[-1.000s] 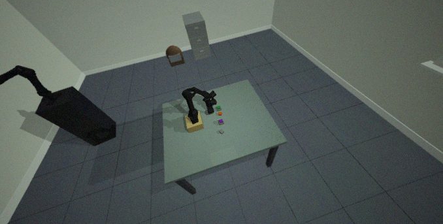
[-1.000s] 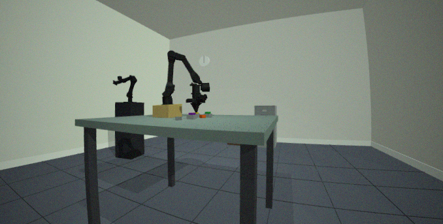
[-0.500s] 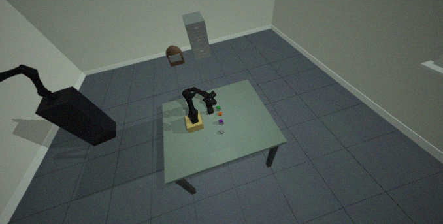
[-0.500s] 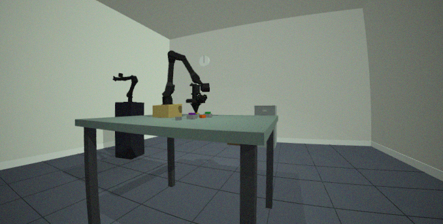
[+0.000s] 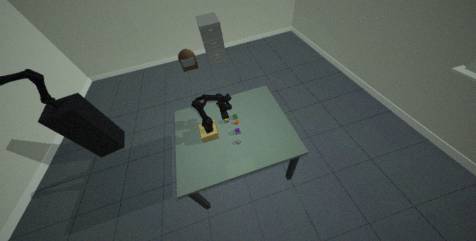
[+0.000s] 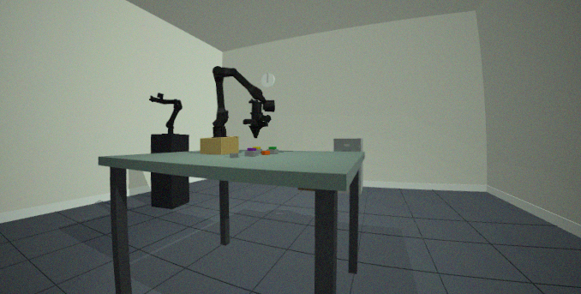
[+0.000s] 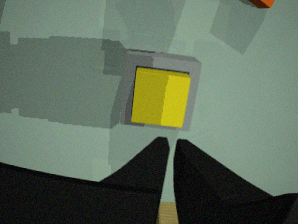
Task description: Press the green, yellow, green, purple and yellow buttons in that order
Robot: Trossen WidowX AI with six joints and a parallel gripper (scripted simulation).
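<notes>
My gripper tip is now 60 mm above the yellow button. Round my gripper tip: purple button 170 mm to the right, 60 mm below, 50 mm ahead; green button 100 mm ahead, 60 mm below; orange block 80 mm below, 80 mm ahead, 70 mm to the right.
</notes>
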